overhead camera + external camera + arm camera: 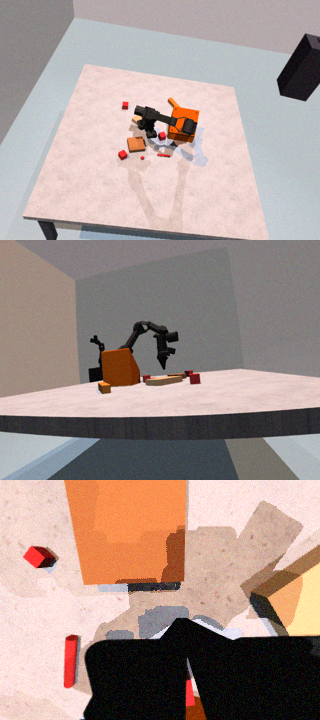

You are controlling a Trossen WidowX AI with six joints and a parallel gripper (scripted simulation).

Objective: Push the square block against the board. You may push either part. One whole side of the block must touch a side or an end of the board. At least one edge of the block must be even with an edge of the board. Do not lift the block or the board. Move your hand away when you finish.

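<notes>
The tiny red piece lies 10 mm behind my gripper tip, 160 mm to the left of it and 60 mm below it. Also, from my gripper tip: thin red stick: 140 mm behind, 100 mm to the left, 60 mm below; tan board: 50 mm ahead, 180 mm to the right, 50 mm below; orange square block: 50 mm ahead, 70 mm to the left, 50 mm below.
</notes>
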